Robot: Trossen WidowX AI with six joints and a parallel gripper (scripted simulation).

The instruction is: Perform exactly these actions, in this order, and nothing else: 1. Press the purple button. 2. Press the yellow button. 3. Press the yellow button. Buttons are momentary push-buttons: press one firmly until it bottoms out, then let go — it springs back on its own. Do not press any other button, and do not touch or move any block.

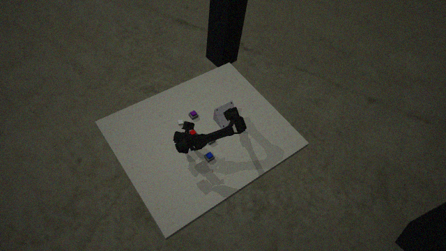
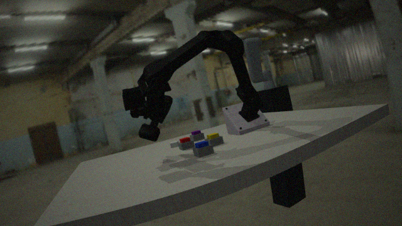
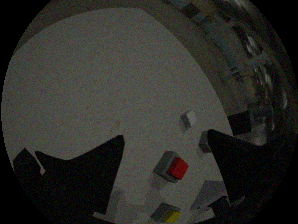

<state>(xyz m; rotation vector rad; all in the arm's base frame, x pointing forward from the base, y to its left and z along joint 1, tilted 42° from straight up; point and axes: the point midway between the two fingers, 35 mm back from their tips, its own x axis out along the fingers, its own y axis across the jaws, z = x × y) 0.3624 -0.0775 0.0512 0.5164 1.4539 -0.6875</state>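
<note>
The purple button is 200 mm behind my gripper tip, 120 mm to the right of it and 60 mm below it. The rest, counted from my gripper tip: yellow button 160 mm behind, 110 mm to the left, 60 mm below; then small white block 90 mm behind, 120 mm to the right, 80 mm below; then red button 100 mm behind, 60 mm below.
</note>
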